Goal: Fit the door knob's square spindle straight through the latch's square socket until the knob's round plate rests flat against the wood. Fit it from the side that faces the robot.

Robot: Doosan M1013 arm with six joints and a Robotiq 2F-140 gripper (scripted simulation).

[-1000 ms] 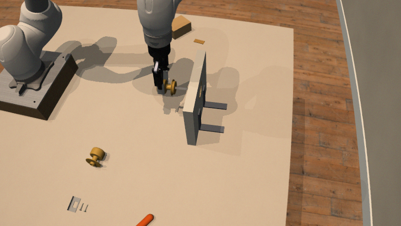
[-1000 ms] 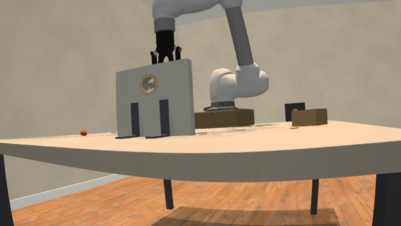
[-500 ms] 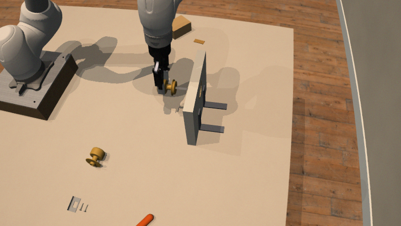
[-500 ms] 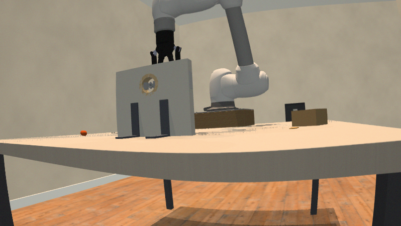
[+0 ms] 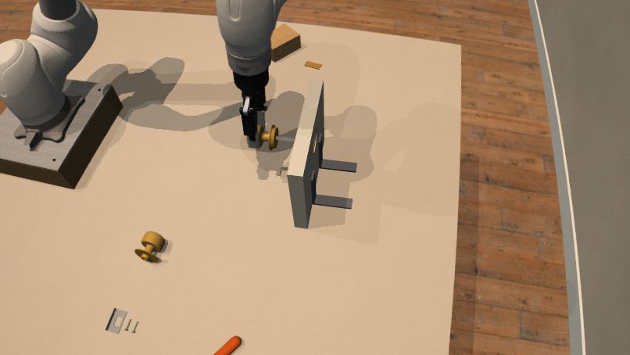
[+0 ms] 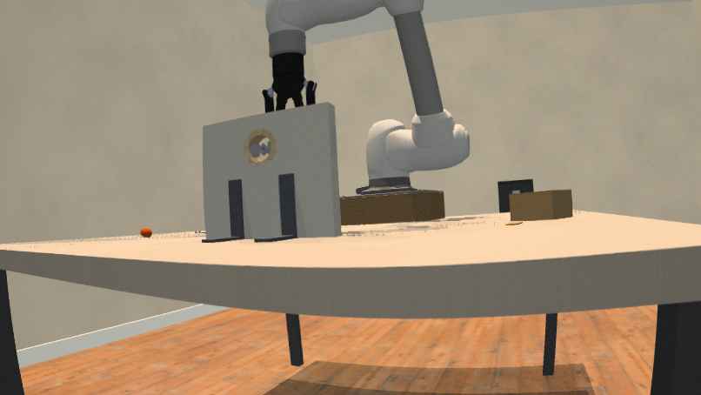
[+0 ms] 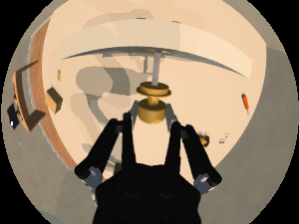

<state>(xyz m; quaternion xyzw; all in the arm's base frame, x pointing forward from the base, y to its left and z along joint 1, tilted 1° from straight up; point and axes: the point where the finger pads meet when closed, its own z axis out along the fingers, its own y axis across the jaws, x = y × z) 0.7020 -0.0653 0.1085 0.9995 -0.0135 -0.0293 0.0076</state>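
The wooden door panel is 130 mm ahead of my hand and 50 mm below it. Round my hand: brass knob: 250 mm behind, 270 mm to the right, 170 mm below; orange-handled tool: 30 mm behind, 540 mm to the right, 190 mm below; small brass plate: 70 mm ahead, 470 mm to the left, 200 mm below.
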